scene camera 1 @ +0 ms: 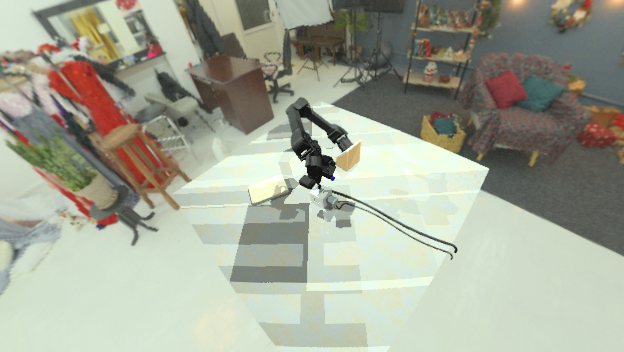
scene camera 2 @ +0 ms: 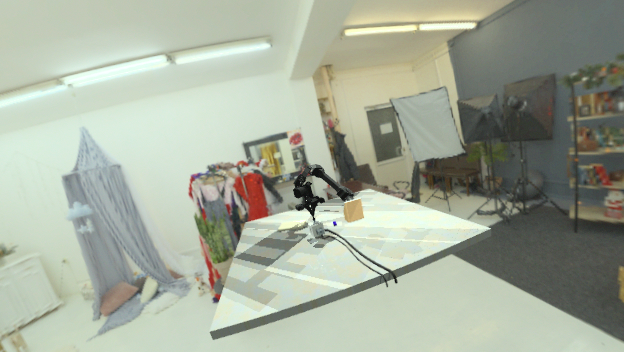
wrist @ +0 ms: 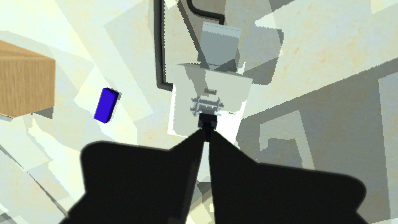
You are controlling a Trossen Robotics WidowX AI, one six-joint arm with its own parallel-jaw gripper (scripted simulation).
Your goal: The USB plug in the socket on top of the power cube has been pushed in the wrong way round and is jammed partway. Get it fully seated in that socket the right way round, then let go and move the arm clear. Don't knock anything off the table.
Observation:
My gripper [wrist: 207, 135] carries a black USB plug. I also see a flat pale pad [scene camera 1: 275, 186].

